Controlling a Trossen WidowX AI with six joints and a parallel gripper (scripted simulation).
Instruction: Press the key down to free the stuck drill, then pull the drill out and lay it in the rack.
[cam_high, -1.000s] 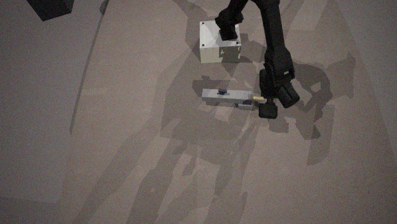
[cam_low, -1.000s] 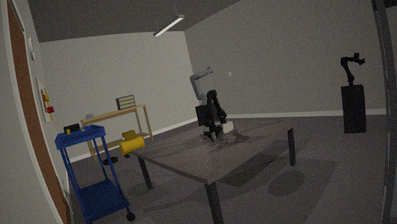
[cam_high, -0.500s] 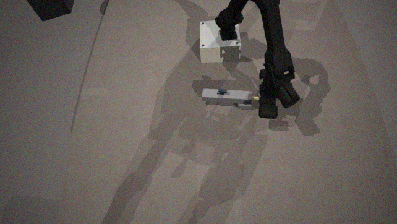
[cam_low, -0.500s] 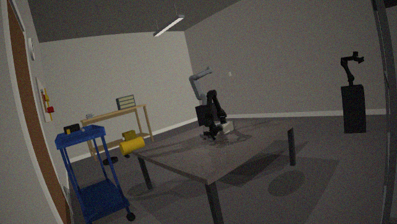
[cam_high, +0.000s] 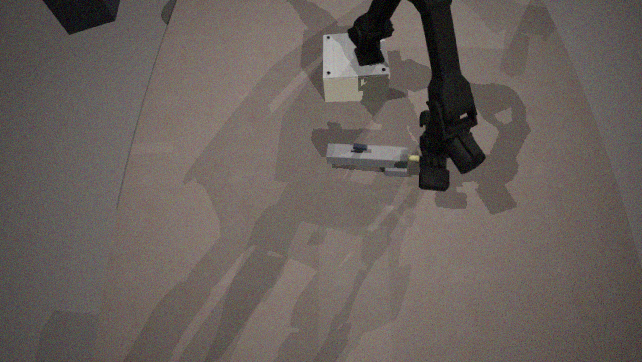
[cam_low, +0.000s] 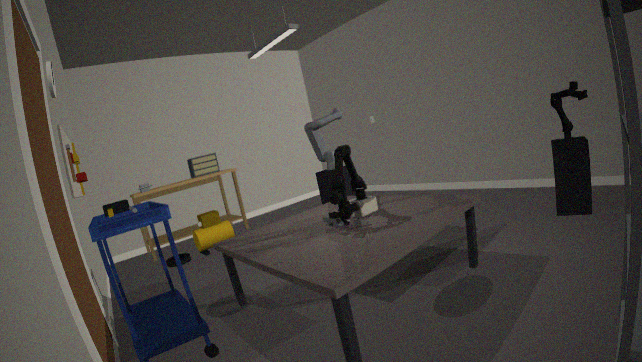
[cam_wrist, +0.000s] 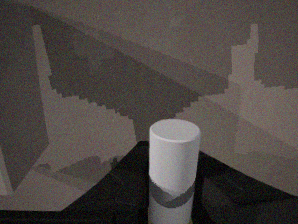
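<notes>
The grey fixture is 130 mm to the right of my gripper tip, 40 mm behind it and 20 mm above it. Round my gripper tip: drill: 40 mm to the right, 30 mm above, 10 mm behind; dark blue T-shaped key: 150 mm to the right, 50 mm behind, 30 mm above.
</notes>
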